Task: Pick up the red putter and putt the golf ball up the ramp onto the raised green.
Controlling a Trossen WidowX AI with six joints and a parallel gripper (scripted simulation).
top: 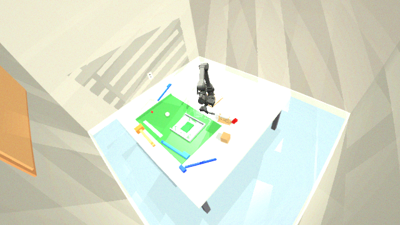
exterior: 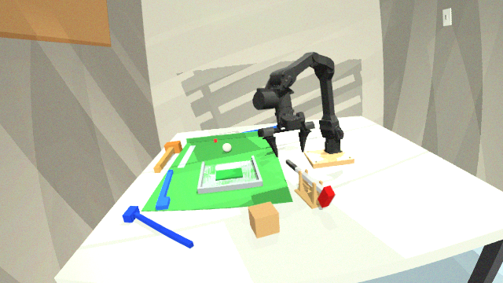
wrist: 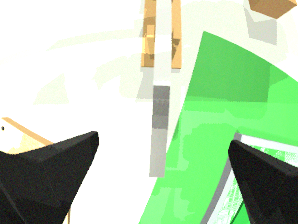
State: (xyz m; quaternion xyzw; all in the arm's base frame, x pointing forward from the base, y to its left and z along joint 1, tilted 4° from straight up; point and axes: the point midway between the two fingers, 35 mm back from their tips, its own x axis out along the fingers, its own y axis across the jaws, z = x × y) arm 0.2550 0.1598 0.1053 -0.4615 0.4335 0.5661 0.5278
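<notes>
The wooden stand lies 10 mm behind my gripper tip, 130 mm to the left of it and 60 mm below it. From my gripper tip the other things lie so: blue putter: 450 mm ahead, 150 mm to the left, 80 mm below; wooden cube: 150 mm ahead, 230 mm to the left, 70 mm below; white golf ball: 180 mm ahead, 410 mm to the right, 70 mm below.
</notes>
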